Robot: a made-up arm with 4 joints.
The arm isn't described. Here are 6 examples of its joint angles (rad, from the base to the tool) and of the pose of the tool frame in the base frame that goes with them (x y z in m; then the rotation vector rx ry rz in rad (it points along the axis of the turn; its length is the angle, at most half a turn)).
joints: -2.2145 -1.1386 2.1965 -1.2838
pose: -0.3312 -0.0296 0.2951 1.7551 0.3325 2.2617
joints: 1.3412 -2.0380 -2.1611 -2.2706
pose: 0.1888 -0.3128 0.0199 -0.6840 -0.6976 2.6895
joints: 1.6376 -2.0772 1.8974 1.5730
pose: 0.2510 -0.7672 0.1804 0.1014 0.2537 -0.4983
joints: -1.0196 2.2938 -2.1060 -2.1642
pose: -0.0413 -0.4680 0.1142 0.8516 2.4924 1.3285
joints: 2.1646 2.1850 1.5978 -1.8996
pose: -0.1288 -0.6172 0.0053 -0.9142 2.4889 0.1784
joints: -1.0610 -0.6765 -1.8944 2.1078
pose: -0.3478 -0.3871 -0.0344 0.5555 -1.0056 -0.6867
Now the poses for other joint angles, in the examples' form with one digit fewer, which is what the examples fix.
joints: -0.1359 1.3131 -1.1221 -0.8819
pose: -0.162 -0.404 0.120 0.353 1.137 -0.547
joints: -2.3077 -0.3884 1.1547 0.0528
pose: -0.374 -0.151 -0.002 1.187 2.217 0.948
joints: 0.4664 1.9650 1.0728 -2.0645
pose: -0.076 -0.544 0.301 0.020 -1.426 -0.492
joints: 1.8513 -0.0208 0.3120 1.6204
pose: 0.315 -0.160 0.319 0.824 -1.162 1.520
